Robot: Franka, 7 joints.
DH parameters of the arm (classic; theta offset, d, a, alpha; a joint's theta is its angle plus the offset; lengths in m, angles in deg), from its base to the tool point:
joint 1: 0 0.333 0 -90
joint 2: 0 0 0 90
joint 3: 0 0.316 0.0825 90
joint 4: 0 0 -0.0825 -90
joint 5: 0 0.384 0 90
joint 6: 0 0 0.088 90
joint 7: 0 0.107 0 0
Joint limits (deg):
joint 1: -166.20..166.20
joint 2: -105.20..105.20
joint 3: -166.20..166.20
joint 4: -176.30..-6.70
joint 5: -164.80..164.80
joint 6: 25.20..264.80
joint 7: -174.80..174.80
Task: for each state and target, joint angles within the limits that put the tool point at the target. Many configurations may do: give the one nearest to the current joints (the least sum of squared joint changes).
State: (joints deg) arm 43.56 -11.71 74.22 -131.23 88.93 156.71 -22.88
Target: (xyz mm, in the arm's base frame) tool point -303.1 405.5 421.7
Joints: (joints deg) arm 55.11 -22.67 74.61 -133.69 89.95 160.46 -22.88
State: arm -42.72 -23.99 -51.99 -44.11 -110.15 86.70 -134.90
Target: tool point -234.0 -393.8 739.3
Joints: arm -41.21 -24.68 -45.98 -97.73 -86.27 59.58 -134.90
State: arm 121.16 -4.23 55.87 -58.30 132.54 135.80 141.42
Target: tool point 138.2 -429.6 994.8
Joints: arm 164.20 -50.42 48.98 -62.49 133.52 150.92 141.42
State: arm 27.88 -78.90 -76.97 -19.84 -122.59 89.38 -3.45
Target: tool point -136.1 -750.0 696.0
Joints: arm 58.94 -64.44 -72.90 -34.59 -125.02 108.42 -3.45
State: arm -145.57 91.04 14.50 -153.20 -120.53 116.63 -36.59
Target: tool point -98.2 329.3 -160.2
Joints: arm -166.20 105.20 -33.29 -120.23 -128.06 125.63 -36.59
